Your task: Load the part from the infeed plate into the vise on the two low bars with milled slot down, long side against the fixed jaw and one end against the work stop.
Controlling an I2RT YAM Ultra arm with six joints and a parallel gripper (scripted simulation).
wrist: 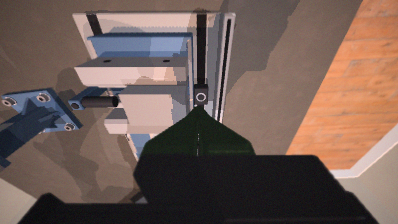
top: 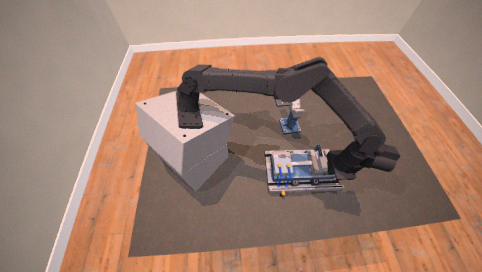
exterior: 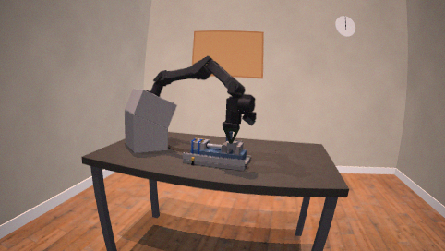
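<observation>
The part is 40 mm to the left of my hand, 30 mm below it and 10 mm ahead of it. From my hand the other things lie so: moving jaw 70 mm to the left, 40 mm below, 20 mm behind; fixed jaw 60 mm to the left, 40 mm below, 40 mm ahead; work stop 110 mm to the left, 30 mm below, 20 mm ahead.
</observation>
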